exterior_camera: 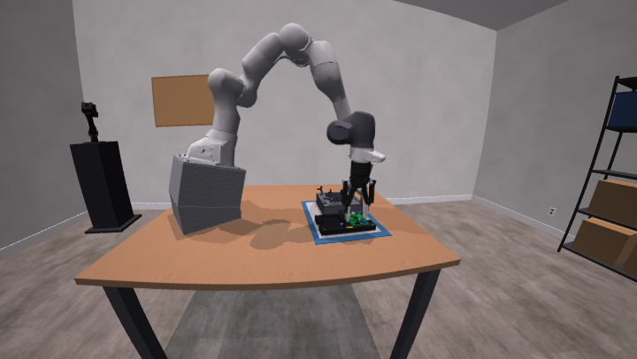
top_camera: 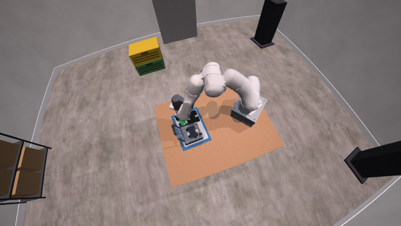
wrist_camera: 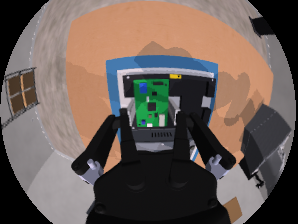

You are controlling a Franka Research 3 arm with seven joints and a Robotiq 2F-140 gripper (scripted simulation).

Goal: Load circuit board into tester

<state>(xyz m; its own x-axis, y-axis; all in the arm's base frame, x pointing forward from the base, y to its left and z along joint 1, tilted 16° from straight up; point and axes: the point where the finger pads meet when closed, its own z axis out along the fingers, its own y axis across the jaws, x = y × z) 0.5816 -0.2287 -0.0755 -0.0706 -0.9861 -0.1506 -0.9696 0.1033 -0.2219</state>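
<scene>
The tester lid lies 10 cm ahead of my hand, 16 cm to the left of it and 13 cm above it. Also, from my hand: green circuit board (2 cm below).
</scene>
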